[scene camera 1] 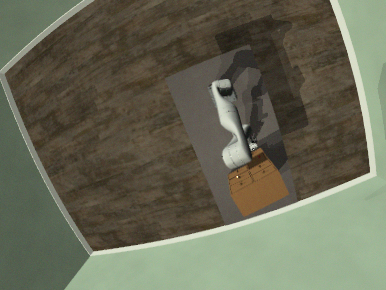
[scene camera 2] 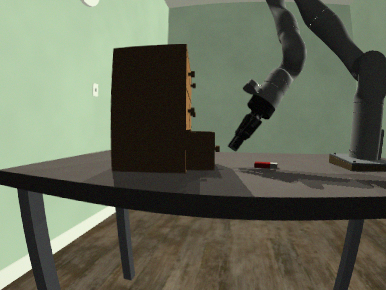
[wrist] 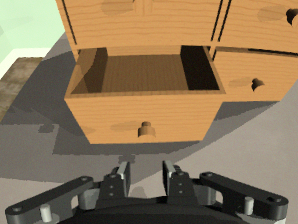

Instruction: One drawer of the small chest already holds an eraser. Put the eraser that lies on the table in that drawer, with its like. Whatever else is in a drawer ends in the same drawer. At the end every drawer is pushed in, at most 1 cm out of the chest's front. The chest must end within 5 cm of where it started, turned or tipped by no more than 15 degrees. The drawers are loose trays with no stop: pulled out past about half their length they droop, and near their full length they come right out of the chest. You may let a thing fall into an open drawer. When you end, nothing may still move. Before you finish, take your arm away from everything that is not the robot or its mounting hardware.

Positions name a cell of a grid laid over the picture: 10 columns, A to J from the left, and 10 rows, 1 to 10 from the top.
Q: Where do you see a wooden chest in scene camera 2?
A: D4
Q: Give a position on a wooden chest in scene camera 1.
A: H7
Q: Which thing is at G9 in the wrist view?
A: My gripper.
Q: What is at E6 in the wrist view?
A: A drawer.
